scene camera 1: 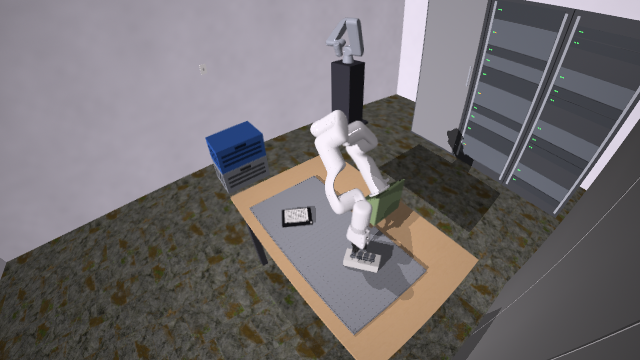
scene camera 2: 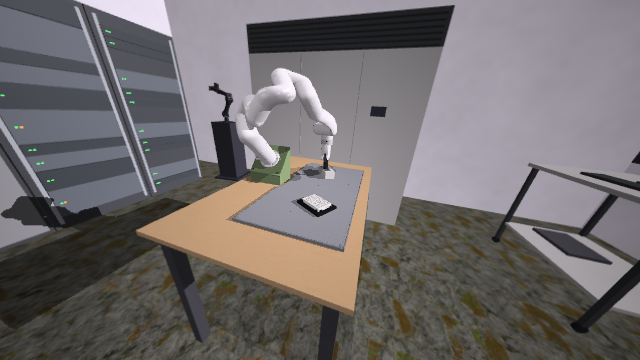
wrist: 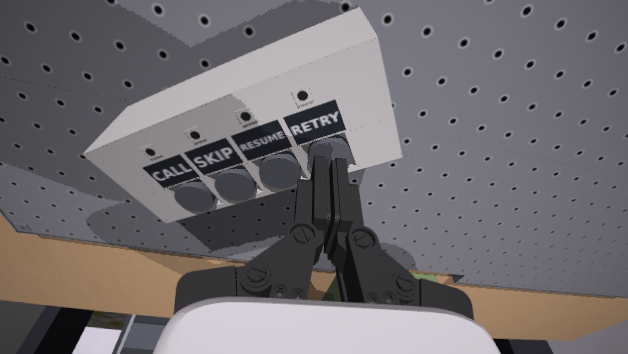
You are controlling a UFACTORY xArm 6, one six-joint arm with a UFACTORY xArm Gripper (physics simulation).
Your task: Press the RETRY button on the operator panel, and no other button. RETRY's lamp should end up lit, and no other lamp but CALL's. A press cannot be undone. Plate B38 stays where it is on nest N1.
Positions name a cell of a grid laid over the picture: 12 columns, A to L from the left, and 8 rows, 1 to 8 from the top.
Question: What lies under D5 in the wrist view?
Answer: A call button.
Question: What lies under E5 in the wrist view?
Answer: A skip button.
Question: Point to a retry button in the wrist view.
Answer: At G4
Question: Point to a resume button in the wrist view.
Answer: F4
